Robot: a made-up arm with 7 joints. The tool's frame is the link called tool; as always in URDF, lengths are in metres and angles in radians.
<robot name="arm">
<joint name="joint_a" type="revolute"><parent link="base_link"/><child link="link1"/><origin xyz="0.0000 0.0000 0.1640"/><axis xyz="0 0 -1"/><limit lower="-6.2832" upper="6.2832"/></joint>
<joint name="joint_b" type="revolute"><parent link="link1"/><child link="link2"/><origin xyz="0.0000 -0.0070 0.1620"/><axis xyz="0 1 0"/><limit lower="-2.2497" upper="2.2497"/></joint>
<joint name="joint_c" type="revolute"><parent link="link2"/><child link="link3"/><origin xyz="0.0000 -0.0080 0.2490"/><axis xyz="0 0 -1"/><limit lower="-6.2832" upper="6.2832"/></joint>
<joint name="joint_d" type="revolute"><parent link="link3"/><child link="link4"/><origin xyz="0.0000 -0.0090 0.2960"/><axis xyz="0 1 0"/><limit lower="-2.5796" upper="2.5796"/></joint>
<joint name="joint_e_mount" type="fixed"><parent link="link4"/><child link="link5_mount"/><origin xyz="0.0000 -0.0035 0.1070"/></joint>
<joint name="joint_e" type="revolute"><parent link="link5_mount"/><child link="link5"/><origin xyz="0.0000 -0.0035 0.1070"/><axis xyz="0 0 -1"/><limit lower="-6.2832" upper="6.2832"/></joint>
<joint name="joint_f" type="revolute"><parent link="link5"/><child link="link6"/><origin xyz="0.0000 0.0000 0.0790"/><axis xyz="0 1 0"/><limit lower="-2.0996" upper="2.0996"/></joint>
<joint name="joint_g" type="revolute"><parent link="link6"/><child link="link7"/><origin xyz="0.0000 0.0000 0.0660"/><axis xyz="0 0 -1"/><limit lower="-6.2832" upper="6.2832"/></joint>
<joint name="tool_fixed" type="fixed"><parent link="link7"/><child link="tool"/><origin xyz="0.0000 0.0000 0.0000" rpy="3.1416 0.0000 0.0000"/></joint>
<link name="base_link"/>
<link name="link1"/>
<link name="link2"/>
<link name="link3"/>
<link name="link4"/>
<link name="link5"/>
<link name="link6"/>
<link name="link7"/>
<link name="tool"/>
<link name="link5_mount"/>
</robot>
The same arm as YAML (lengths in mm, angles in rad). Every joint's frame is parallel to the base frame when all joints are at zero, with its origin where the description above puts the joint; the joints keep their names.
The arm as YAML. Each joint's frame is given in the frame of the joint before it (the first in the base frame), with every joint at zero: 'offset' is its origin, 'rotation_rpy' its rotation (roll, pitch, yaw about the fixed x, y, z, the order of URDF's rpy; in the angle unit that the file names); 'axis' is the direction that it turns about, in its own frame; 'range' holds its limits. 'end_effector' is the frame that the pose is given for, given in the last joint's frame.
length_unit: mm
angle_unit: rad
chain:
  - id: joint_a
    offset: [0.0, 0.0, 164.0]
    rotation_rpy: [0.0, 0.0, 0.0]
    axis: "-z"
    range: [-6.2832, 6.2832]
  - id: joint_b
    offset: [0.0, -7.0, 162.0]
    rotation_rpy: [0.0, 0.0, 0.0]
    axis: "+y"
    range: [-2.2497, 2.2497]
  - id: joint_c
    offset: [0.0, -8.0, 249.0]
    rotation_rpy: [0.0, 0.0, 0.0]
    axis: "-z"
    range: [-6.2832, 6.2832]
  - id: joint_d
    offset: [0.0, -9.0, 296.0]
    rotation_rpy: [0.0, 0.0, 0.0]
    axis: "+y"
    range: [-2.5796, 2.5796]
  - id: joint_e
    offset: [0.0, -7.0, 214.0]
    rotation_rpy: [0.0, 0.0, 0.0]
    axis: "-z"
    range: [-6.2832, 6.2832]
  - id: joint_f
    offset: [0.0, 0.0, 79.0]
    rotation_rpy: [0.0, 0.0, 0.0]
    axis: "+y"
    range: [-2.0996, 2.0996]
  - id: joint_g
    offset: [0.0, 0.0, 66.0]
    rotation_rpy: [0.0, 0.0, 0.0]
    axis: "-z"
    range: [-6.2832, 6.2832]
end_effector:
  offset: [0.0, 0.0, 0.0]
  rotation_rpy: [-3.1416, 0.0, 0.0]

